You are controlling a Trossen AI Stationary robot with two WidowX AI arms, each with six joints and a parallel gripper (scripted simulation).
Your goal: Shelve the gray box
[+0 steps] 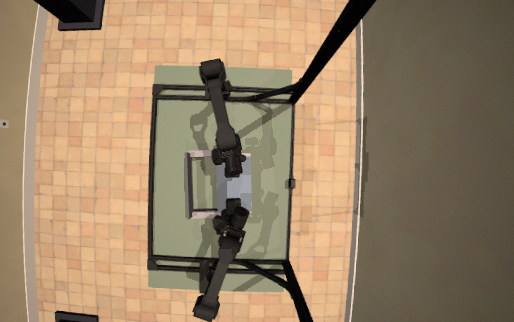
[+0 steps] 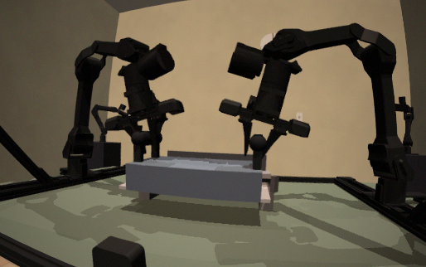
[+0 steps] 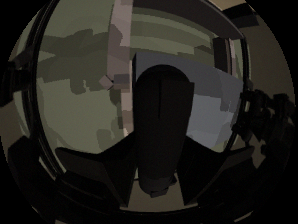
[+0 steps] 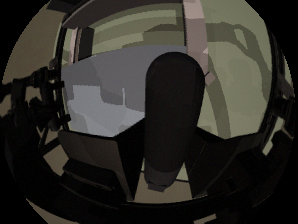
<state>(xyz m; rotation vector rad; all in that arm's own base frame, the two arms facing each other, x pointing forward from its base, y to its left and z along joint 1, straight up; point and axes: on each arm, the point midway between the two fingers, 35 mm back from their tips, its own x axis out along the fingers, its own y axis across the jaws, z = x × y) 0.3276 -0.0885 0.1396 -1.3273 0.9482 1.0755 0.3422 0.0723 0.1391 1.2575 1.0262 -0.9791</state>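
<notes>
My right hand is 12 cm to the right of the box, 5 cm above it and 1 cm past it.
Right now my left hand is 1 cm short of the box, 12 cm to the left of it and 5 cm above it.
</notes>
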